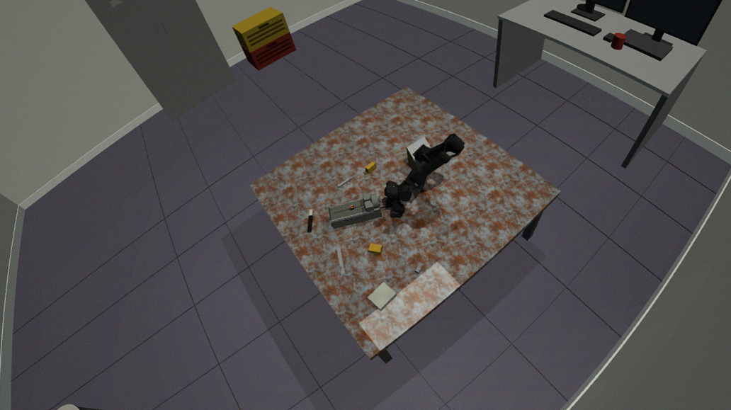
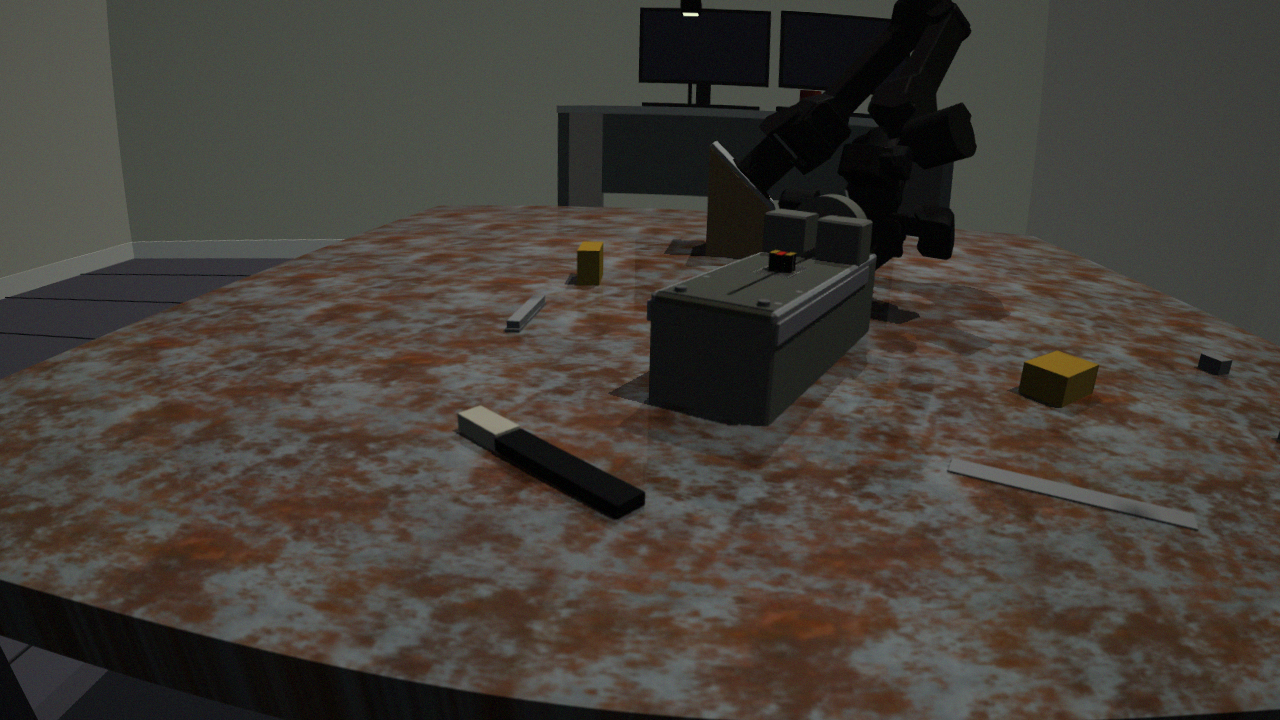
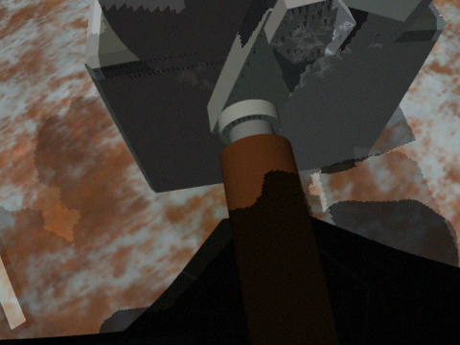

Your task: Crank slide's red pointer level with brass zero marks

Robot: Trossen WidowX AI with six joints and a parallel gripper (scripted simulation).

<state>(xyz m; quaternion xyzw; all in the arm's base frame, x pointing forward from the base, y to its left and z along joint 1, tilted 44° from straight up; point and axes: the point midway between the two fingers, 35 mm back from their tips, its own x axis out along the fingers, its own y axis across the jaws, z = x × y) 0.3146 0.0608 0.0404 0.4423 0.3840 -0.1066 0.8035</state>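
My gripper tip is 1 cm past the brown crank handle, 1 cm to the right of it and 3 cm below it. Also, from my gripper tip: red pointer (14 cm ahead, 9 cm to the right, 5 cm above); small grey bar (3 cm ahead, 31 cm to the right, 3 cm below); grey strip (36 cm ahead, 5 cm to the left, 3 cm below).
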